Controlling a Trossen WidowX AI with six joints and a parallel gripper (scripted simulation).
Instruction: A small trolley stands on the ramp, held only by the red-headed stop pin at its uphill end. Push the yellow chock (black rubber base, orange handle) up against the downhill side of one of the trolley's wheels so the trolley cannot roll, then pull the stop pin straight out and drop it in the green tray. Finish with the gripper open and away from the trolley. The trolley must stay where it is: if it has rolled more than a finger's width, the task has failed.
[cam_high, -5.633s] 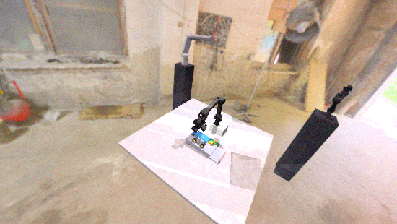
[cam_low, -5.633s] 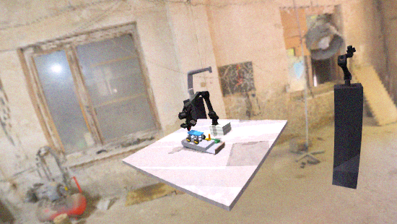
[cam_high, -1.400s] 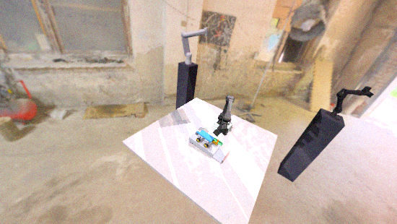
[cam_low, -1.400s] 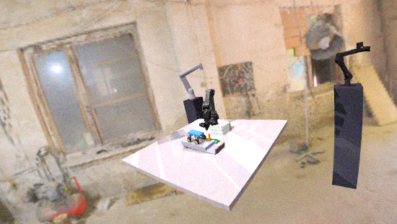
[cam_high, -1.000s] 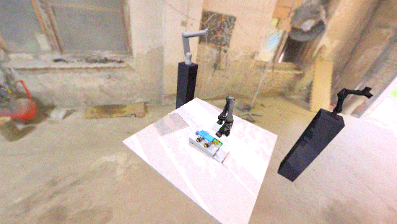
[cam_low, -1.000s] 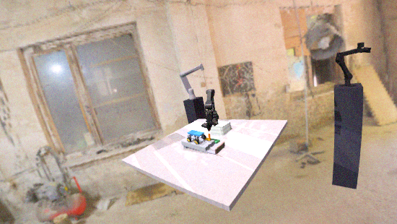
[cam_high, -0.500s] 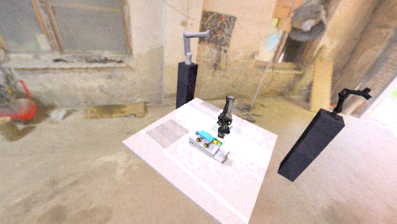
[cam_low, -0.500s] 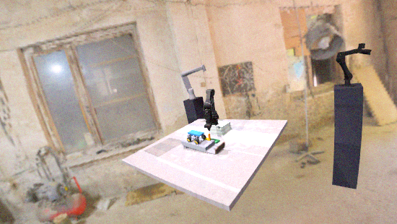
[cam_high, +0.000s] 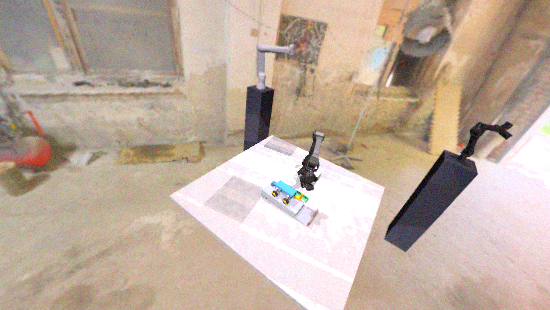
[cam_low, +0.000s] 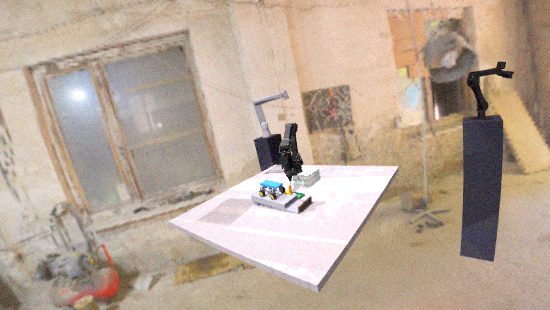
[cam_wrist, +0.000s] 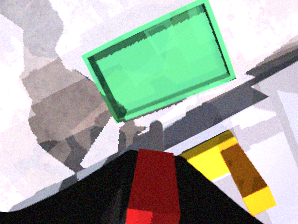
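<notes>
Now: gripper tip 14 cm above the green tray and 2 cm past it. From my gripper tip the other things lie so: trolley 11 cm ahead, 8 cm to the right, 2 cm below; then yellow chock 5 cm below, 5 cm ahead, 1 cm to the left; then stop pin right at my gripper tip.
</notes>
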